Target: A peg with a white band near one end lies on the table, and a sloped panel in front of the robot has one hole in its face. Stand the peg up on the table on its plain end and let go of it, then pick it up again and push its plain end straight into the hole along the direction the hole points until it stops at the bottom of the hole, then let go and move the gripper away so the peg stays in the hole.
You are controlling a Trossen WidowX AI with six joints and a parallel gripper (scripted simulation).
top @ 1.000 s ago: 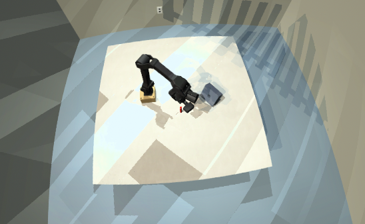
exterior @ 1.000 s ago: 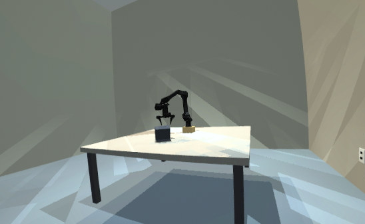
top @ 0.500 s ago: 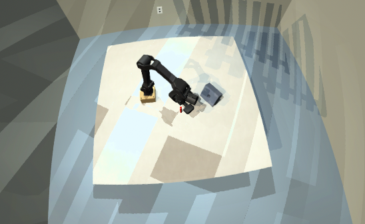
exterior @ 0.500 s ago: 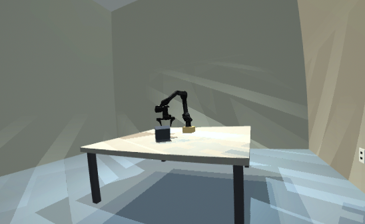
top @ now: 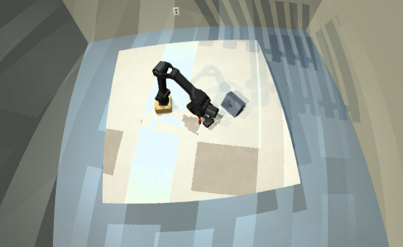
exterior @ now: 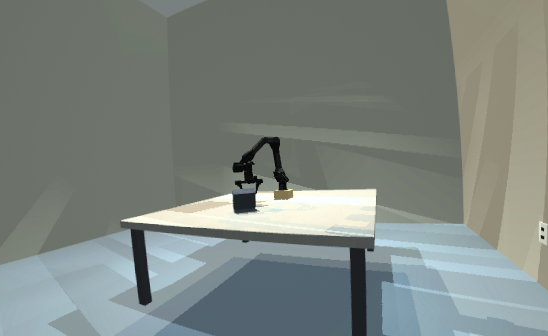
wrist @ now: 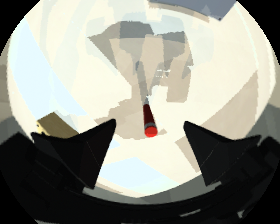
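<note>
The red peg is 10 mm below my gripper tip. The rest, counted from my gripper tip: grey sloped panel 210 mm ahead, 120 mm to the left.
</note>
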